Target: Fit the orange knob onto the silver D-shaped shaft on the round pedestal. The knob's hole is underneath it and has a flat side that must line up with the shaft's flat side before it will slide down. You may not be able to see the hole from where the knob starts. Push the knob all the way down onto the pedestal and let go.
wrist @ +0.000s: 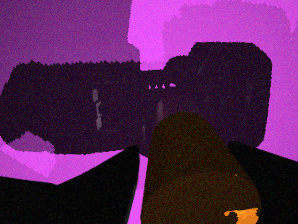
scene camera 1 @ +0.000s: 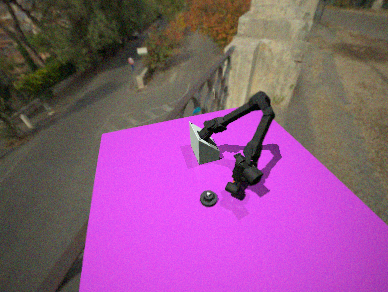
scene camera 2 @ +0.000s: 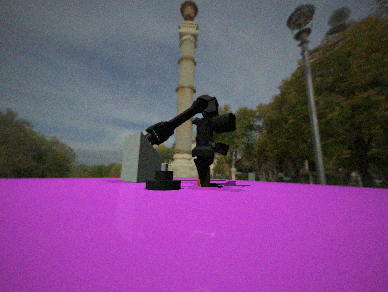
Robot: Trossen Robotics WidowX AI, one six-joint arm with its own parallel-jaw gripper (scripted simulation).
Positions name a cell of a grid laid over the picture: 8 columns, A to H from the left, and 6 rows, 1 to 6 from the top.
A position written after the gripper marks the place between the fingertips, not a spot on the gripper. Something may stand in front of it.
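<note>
The scene shows the gripper (scene camera 2: E4), and the same gripper (wrist: E5) can be seen here as well.
</note>
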